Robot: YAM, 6 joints.
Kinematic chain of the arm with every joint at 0, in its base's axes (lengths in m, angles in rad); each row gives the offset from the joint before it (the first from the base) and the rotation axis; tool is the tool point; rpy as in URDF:
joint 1: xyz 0 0 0.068 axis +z
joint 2: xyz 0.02 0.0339 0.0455 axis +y
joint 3: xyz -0.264 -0.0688 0 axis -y
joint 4: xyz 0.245 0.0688 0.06 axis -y
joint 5: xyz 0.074 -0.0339 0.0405 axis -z
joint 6: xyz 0.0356 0 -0.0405 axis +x
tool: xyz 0 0 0 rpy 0 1.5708 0
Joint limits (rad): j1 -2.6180..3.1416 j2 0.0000..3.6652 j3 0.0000..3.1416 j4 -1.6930..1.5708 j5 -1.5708..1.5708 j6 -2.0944..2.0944
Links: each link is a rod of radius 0.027 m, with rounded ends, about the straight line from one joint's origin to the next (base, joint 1, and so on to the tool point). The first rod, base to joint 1, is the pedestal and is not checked.
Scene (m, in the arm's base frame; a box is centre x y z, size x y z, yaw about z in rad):
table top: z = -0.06
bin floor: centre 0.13 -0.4 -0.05 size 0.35 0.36 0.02 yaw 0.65
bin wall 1: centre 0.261 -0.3 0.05 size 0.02 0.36 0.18 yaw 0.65
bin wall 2: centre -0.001 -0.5 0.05 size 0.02 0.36 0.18 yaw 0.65
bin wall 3: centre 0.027 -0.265 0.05 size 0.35 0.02 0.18 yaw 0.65
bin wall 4: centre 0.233 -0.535 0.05 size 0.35 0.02 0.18 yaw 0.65
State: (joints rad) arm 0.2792 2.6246 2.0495 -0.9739 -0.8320 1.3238
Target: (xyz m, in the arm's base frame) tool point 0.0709 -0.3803 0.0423
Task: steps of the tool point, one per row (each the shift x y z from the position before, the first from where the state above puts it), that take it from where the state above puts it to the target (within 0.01 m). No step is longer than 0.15 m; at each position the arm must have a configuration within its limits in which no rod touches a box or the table.
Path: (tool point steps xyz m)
1: 0.0171 -0.1385 0.0388
2: -0.0260 -0.1340 0.0372
3: -0.0642 -0.1160 0.0355
4: -0.0935 -0.0871 0.0334
5: -0.1109 -0.0514 0.0312
6: -0.1152 -0.0136 0.0287
7: 0.0021 -0.0172 -0.1144
8: -0.0021 0.0172 -0.1112

